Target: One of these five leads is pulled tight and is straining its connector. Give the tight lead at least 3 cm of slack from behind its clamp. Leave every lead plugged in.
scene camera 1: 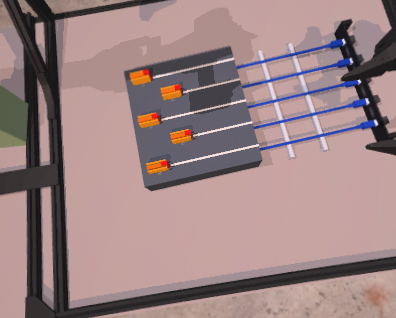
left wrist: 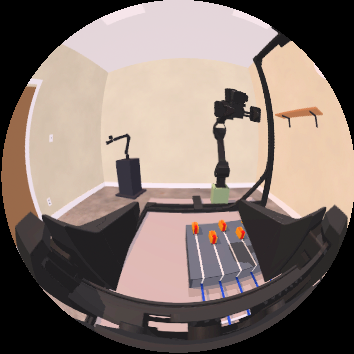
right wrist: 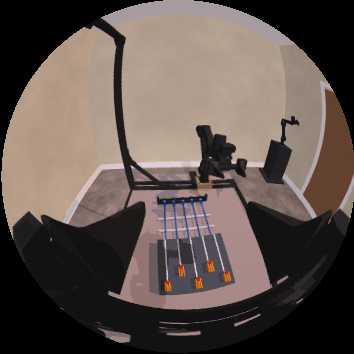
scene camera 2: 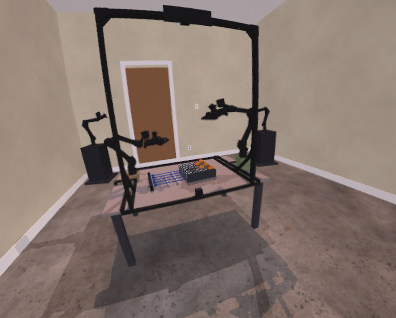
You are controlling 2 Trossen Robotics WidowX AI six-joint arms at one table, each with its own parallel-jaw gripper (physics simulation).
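Frame: origin at the left arm's base, x ahead, y left, z up, level; centimetres.
Seen in the pictures: left gripper, fingertip midpoint: (scene camera 1: 354, 111) (left wrist: 190, 206) (right wrist: 234, 176) (scene camera 2: 168, 139); right gripper, fingertip midpoint: (left wrist: 247, 112) (right wrist: 198, 207) (scene camera 2: 202, 119); left arm's base, link origin: (right wrist: 203, 179) (scene camera 2: 132, 173); right arm's base, link origin: (left wrist: 219, 185) (scene camera 2: 243, 156).
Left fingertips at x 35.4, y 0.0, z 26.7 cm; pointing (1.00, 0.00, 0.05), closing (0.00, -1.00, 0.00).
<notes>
Pixels of each thing's top centre, then the offset from my left fingertips to it. "pt": a spot on its surface instead.
- middle clamp, top centre: (scene camera 1: 147, 118) (right wrist: 198, 282) dx +28.3, dy -15.1, dz -23.0 cm
- dark grey block, surface spot: (scene camera 1: 200, 165) pt dx +19.5, dy -3.2, dz -25.4 cm
- black bar, surface spot: (scene camera 1: 367, 97) pt dx -20.2, dy -11.3, dz -29.0 cm
Five leads run from orange clamps with red parts, such as the middle clamp (scene camera 1: 149, 120) (right wrist: 198, 283), across a dark grey block (scene camera 1: 200, 165) (scene camera 2: 201, 175) (left wrist: 195, 262). They are white on the block and blue beyond it. Blue plugs, such as the top one (scene camera 1: 338, 43), sit at a black bar (scene camera 1: 367, 97) (right wrist: 182, 200). All five leads look straight; I cannot tell which is tight. My left gripper (scene camera 1: 355, 112) (scene camera 2: 168, 140) (left wrist: 190, 206) is open and empty, above the bar end. My right gripper (scene camera 2: 202, 118) (right wrist: 198, 207) is open and empty, high above the block.
Two white rods, the near one (scene camera 1: 276, 105) and the far one (scene camera 1: 307, 97), cross the blue leads between block and bar. A dark frame (scene camera 1: 225, 285) (scene camera 2: 187, 202) edges the table. A green block (scene camera 1: 12, 117) (left wrist: 220, 194) stands under the right arm's base.
</notes>
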